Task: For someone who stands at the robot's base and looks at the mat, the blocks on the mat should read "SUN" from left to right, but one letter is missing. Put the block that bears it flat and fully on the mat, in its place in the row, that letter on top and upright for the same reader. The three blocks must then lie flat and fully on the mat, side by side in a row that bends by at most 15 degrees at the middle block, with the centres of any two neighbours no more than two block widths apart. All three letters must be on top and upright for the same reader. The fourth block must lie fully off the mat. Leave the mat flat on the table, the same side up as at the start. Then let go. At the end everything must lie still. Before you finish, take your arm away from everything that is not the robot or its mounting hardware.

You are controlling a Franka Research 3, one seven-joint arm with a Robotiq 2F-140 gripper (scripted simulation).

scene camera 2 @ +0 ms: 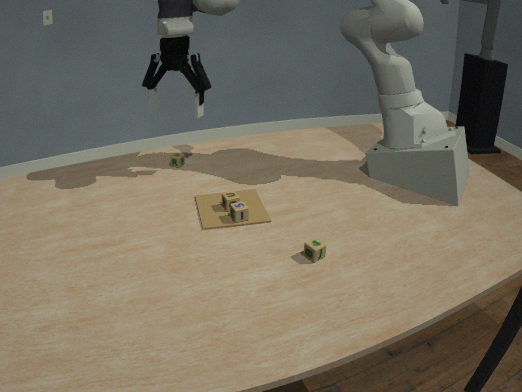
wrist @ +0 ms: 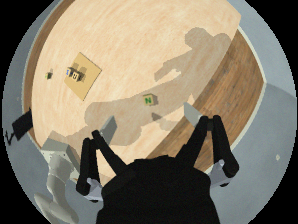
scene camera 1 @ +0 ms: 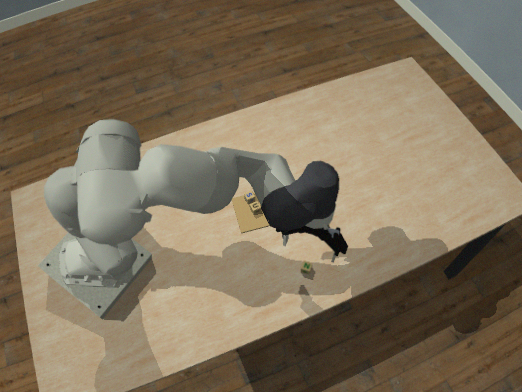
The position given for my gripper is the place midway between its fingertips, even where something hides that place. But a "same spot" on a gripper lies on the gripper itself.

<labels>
my gripper: scene camera 2; wrist; scene camera 1 309, 250
mat: scene camera 2; wrist 90, 71; scene camera 1
same spot on my gripper: (scene camera 2: 200, 77) = (wrist: 83, 151)
same spot on mat: (scene camera 1: 247, 221) = (scene camera 2: 245, 197)
</labels>
